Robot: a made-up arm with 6 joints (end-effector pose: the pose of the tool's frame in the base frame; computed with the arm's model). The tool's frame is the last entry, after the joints.
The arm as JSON. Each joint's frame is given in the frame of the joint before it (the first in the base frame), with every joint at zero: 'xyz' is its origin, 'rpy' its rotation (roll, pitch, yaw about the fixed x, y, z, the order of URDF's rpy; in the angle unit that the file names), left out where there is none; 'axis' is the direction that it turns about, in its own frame. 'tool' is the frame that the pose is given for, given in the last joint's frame.
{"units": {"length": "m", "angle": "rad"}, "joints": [
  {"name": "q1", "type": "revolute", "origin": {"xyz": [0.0, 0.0, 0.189], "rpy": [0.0, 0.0, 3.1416]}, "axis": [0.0, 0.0, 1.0]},
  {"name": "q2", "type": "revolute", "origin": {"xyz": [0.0, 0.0, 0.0], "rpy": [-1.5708, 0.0, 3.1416]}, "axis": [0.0, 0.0, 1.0]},
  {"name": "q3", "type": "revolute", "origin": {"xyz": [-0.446, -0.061, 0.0]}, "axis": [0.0, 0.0, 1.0]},
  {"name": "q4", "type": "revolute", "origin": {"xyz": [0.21, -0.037, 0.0], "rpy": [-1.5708, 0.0, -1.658]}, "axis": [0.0, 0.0, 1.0]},
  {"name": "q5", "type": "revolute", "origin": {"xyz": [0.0, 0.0, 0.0], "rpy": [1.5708, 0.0, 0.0]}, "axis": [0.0, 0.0, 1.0]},
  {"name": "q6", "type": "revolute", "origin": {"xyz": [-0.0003, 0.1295, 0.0], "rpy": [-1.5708, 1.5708, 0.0]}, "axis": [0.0, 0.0, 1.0]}
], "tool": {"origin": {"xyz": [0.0, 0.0, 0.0], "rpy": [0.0, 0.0, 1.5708]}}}
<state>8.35 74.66 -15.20 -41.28 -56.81 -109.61</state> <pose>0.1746 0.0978 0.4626 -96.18 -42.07 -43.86</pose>
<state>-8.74 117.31 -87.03 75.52 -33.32 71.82</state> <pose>0.5474 -0.1536 0.4531 109.01 -44.40 34.56</pose>
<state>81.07 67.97 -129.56 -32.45 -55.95 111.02</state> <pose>-0.0719 -0.0873 0.9303 -30.05 23.85 159.34</pose>
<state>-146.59 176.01 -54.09 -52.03 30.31 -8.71</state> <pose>-0.2647 -0.1126 -0.1199 143.98 -38.94 113.36</pose>
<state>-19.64 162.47 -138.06 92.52 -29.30 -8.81</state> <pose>0.6907 -0.3134 0.1719 108.79 15.62 44.65</pose>
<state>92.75 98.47 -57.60 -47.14 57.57 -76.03</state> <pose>0.0647 0.3250 0.4108 176.35 -38.64 17.60</pose>
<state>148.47 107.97 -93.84 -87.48 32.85 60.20</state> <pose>-0.4022 0.3294 0.5587 -106.40 56.23 11.45</pose>
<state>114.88 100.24 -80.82 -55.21 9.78 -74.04</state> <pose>-0.1812 0.4341 0.5380 -115.81 -38.80 33.21</pose>
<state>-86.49 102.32 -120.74 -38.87 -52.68 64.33</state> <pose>0.0878 -0.3781 0.8179 -10.09 34.73 -45.70</pose>
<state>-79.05 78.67 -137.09 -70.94 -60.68 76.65</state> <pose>0.1134 -0.0251 0.9100 -54.30 14.36 -66.48</pose>
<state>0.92 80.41 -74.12 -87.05 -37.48 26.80</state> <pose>0.3003 0.0833 0.6544 -89.11 29.93 -51.21</pose>
